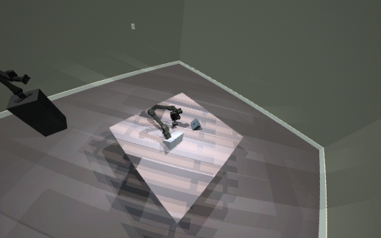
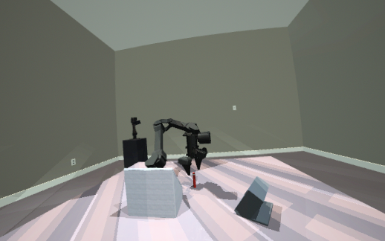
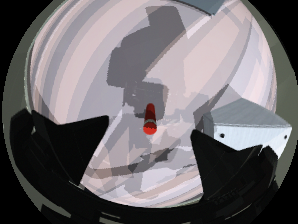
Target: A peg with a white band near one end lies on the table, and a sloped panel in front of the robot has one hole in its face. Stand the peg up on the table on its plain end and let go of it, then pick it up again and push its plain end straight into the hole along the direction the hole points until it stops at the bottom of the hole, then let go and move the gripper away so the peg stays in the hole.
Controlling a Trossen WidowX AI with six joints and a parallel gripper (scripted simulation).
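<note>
Now: gripper tip 3 cm above the red peg. Also, from my gripper tip: panel 26 cm ahead, 16 cm to the right, 4 cm below.
</note>
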